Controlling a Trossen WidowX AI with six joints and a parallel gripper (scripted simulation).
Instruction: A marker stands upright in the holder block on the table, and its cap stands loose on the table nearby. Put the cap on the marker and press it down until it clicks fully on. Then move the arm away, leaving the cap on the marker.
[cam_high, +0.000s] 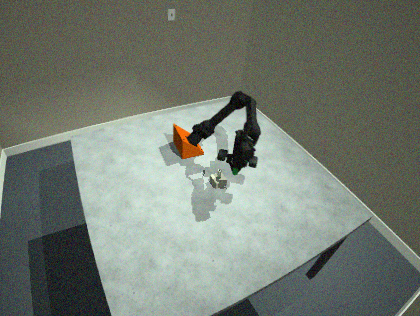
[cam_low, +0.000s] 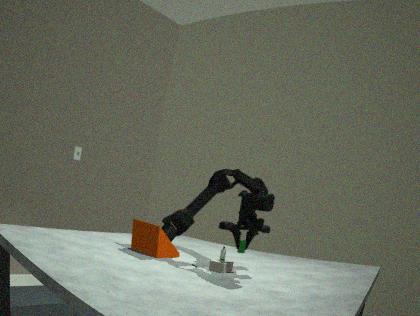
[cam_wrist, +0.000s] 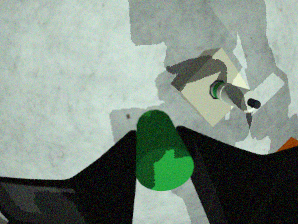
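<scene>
Now: the holder block 40 mm behind my gripper tip, 70 mm to the right of it and 70 mm below it. Round my gripper tip: green cap 10 mm above.
</scene>
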